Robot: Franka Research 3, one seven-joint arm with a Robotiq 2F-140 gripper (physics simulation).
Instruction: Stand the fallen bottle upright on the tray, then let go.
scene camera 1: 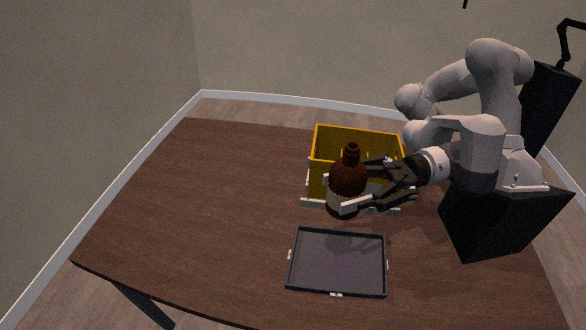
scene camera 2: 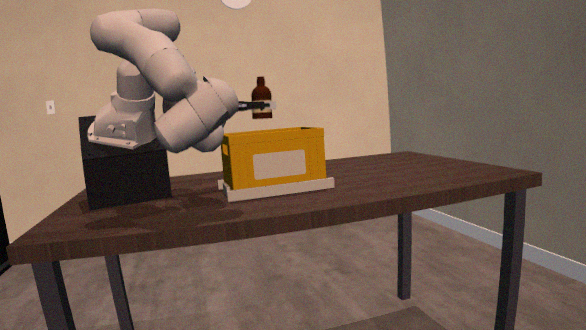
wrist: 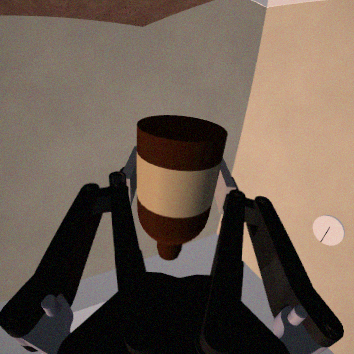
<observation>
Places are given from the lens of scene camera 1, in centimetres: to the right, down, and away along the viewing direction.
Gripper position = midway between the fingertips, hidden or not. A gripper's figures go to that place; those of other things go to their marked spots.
my gripper (scene camera 1: 331, 194): 7, 6, 52
brown bottle (scene camera 1: 348, 175): 10, 2, 47
</observation>
